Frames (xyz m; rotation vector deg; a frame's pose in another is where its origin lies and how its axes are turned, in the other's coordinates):
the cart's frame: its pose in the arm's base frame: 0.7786 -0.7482 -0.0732 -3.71 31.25 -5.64
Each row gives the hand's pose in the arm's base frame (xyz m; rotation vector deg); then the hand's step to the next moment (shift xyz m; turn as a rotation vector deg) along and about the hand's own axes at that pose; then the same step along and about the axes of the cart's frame.
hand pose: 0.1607 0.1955 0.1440 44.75 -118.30 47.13
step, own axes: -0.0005 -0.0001 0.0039 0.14 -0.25 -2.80
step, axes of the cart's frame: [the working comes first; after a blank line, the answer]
step, axes of the arm's base frame: -0.0013 -0.0029 -0.0023 1.30 1.93 1.58

0.0004 -0.0028 -0.0028 0.07 1.88 2.09
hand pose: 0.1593 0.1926 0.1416 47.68 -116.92 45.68
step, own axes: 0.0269 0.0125 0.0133 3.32 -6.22 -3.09
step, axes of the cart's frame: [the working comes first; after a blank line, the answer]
step, axes of the arm's base frame: -0.0282 -0.0103 0.0125 4.47 -2.26 5.85

-0.0293 -0.0135 -0.0044 1.04 -2.42 7.23
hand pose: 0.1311 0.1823 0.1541 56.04 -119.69 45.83
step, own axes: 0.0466 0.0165 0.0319 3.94 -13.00 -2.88
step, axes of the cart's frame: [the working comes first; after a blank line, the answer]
step, axes of the arm's base frame: -0.0461 -0.0337 0.0142 9.63 -6.24 7.82

-0.0428 -0.0382 -0.0130 4.86 -6.15 11.46
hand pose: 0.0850 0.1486 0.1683 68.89 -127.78 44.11
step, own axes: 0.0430 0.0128 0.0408 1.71 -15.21 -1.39
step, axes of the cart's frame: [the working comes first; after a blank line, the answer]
step, axes of the arm's base frame: -0.0383 -0.0468 -0.0048 12.40 -6.95 5.84

-0.0250 -0.0490 -0.0257 8.31 -6.47 11.19
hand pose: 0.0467 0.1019 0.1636 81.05 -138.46 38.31
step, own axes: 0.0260 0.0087 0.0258 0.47 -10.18 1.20
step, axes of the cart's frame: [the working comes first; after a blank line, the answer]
step, axes of the arm's base frame: -0.0202 -0.0290 -0.0129 8.64 -5.23 1.78

-0.0073 -0.0293 -0.0225 7.01 -4.70 5.83
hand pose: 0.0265 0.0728 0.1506 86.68 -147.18 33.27
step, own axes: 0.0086 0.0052 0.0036 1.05 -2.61 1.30
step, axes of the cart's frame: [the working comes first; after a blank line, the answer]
step, axes of the arm's base frame: -0.0084 -0.0062 -0.0023 1.85 -2.48 -0.20

-0.0053 -0.0065 -0.0066 1.95 -2.30 0.71
